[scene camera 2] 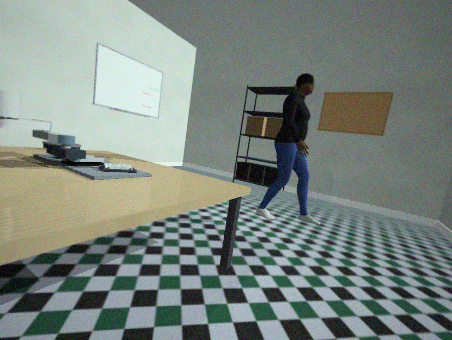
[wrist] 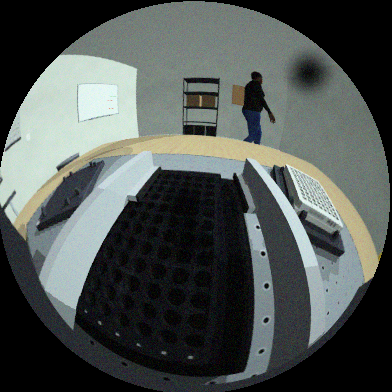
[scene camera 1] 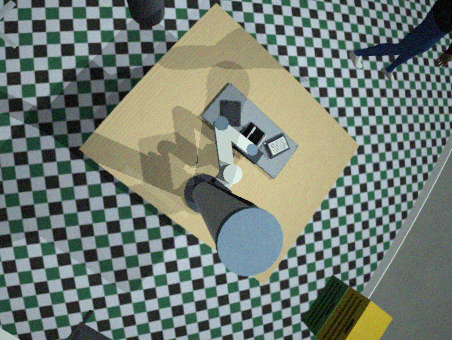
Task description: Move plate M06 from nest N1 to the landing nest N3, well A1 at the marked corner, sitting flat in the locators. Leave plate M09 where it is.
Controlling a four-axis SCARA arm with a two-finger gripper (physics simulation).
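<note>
My gripper (wrist: 196,162) is shut with nothing gripped, though its light fingers stand wide apart. It is low over a black well plate (wrist: 172,250) at the middle nest. The left finger hides the plate's left edge; a strip of deck shows between the plate and the right finger. A white well plate (scene camera 1: 277,145) (scene camera 2: 117,167) (wrist: 315,192) sits on the dark nest to the right in the wrist view. A bare dark nest (scene camera 1: 230,111) (wrist: 72,194) with upright locators is to the left. Plate names and the marked corners are not legible.
The grey deck (scene camera 1: 272,170) (scene camera 2: 120,175) carries the nests on a wooden table (scene camera 1: 320,135) (scene camera 2: 165,200). The arm (scene camera 1: 224,145) reaches over the deck from its column. A person (scene camera 2: 292,135) (wrist: 254,102) stands beyond the table near a shelf rack (scene camera 2: 265,90).
</note>
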